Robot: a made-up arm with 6 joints. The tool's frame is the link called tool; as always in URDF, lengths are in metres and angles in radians.
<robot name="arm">
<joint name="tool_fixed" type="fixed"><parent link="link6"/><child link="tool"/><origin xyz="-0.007 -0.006 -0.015" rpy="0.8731 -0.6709 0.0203"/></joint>
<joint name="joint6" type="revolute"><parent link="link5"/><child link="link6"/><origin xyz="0.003 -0.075 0.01"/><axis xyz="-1 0 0"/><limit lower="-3.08" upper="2.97" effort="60" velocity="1.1"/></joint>
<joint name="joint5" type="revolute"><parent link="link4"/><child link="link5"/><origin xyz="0.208 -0.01 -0.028"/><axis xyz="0 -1 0"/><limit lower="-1.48" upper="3.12" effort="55" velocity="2.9"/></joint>
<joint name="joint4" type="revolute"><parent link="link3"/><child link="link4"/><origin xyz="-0.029 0.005 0.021"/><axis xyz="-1 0 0"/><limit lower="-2.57" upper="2.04" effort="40" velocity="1.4"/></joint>
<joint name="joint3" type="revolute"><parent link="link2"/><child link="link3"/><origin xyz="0.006 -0.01 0.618"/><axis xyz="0 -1 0"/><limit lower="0.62" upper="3.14" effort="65" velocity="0.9"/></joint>
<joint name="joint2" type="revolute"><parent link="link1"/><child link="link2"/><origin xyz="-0.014 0.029 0.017"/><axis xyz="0 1 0"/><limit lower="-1.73" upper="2.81" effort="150" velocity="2.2"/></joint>
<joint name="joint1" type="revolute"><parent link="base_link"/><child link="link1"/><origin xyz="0.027 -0.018 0.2"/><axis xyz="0 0 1"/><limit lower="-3.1" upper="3.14" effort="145" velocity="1.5"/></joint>
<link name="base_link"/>
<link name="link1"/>
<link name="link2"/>
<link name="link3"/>
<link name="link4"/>
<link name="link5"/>
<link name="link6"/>
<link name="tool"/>
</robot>
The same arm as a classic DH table. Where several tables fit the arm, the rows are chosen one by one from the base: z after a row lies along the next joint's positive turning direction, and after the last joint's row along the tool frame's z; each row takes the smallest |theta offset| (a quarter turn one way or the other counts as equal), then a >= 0, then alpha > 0; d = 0 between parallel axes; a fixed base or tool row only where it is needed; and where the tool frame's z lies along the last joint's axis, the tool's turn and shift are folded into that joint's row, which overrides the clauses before.
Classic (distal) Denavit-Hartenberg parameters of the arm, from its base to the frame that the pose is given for. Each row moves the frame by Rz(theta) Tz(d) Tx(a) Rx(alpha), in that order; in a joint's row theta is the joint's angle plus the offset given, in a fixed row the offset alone. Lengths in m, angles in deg.
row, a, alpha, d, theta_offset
base (fixed), 0.0324, 0.00, 0.0000, -33.69
joint1, -0.0140, -90.00, 0.2170, 33.69
joint2, 0.6180, 180.00, 0.0000, -89.44
joint3, 0.0210, -90.00, -0.0240, 0.56
joint4, -0.0280, 90.00, -0.1790, 0.00
joint5, 0.0100, -90.00, 0.0850, 0.00
joint6, -0.0158, 67.43, 0.0053, 33.02
tool (fixed), 0.0000, 0.00, -0.0034, -58.00
Joint limits (deg, base to tool): -177.62..179.91 -99.12..161.00 35.52..179.91 -147.25..116.88 -84.80..178.76 -176.47..170.17

